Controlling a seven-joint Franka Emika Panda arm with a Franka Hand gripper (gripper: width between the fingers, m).
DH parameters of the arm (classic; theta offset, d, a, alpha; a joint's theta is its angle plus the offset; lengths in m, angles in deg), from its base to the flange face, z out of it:
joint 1: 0 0.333 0 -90
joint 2: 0 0 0 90
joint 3: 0 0.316 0.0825 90
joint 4: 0 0 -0.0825 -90
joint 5: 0 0.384 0 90
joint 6: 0 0 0.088 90
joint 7: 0 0.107 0 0
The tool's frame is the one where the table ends.
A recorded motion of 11 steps. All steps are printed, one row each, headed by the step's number.
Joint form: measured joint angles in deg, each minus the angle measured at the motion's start. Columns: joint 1, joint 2, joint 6, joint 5, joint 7, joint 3, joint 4.
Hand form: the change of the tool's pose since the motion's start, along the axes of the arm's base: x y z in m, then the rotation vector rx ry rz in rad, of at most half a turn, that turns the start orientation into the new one. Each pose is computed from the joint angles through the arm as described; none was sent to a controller.
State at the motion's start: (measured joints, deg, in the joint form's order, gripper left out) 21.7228 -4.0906 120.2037 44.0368 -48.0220 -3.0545 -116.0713
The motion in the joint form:
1: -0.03 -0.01 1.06 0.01 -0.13 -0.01 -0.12
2: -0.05 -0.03 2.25 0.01 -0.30 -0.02 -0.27
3: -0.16 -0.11 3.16 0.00 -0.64 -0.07 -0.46
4: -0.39 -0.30 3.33 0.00 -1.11 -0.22 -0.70
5: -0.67 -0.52 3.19 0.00 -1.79 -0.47 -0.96
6: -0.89 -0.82 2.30 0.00 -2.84 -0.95 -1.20
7: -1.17 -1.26 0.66 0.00 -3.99 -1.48 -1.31
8: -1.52 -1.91 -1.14 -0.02 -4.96 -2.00 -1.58
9: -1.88 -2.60 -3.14 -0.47 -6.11 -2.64 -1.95
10: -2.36 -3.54 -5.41 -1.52 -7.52 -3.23 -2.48
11: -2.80 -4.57 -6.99 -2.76 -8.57 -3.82 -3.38
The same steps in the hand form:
1: 0.0017 -0.0016 0.0003 -0.0009 -0.0137 -0.0110
2: 0.0035 -0.0033 0.0007 -0.0021 -0.0293 -0.0227
3: 0.0050 -0.0060 0.0010 -0.0035 -0.0434 -0.0311
4: 0.0055 -0.0101 0.0009 -0.0041 -0.0500 -0.0334
5: 0.0059 -0.0152 0.0006 -0.0047 -0.0549 -0.0320
6: 0.0052 -0.0211 0.0003 -0.0040 -0.0555 -0.0202
7: 0.0035 -0.0272 0.0016 -0.0007 -0.0517 -0.0005
8: 0.0005 -0.0340 0.0033 0.0038 -0.0448 0.0177
9: -0.0030 -0.0421 0.0041 0.0024 -0.0379 0.0413
10: -0.0082 -0.0513 0.0051 -0.0067 -0.0336 0.0740
11: -0.0138 -0.0613 0.0042 -0.0200 -0.0294 0.0960

